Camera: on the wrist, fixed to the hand. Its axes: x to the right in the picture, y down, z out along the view.
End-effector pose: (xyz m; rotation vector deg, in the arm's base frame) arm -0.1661 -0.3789 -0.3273 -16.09 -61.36 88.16
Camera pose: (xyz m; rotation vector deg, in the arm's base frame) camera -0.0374 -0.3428 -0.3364 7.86 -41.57 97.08
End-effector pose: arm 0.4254 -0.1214 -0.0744 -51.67 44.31 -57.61
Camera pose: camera 0.2992 -0.1614 -0.0540 -31.41 23.90 -66.04
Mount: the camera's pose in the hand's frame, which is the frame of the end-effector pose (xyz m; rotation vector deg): -0.0090 -0.0743 -0.1111 27.34 -3.87 -4.07
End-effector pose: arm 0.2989 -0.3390 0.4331 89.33 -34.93 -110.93
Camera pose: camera 0.3977 -0.2781 0.3662 104.20 -64.37 -114.49
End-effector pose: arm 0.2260 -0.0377 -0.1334 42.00 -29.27 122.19
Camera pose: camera 0.2535 0.0652 -0.2146 61.30 -0.01 125.41
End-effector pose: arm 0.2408 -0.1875 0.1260 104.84 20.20 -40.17
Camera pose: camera 0.2255 -0.0567 0.1017 128.49 12.42 -54.68
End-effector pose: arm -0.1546 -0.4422 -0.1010 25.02 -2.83 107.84
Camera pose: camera -0.1142 -0.3969 -0.2204 46.70 21.35 103.24
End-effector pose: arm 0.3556 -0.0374 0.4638 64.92 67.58 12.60
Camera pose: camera 0.2321 -0.0138 0.4175 85.69 71.26 -9.42
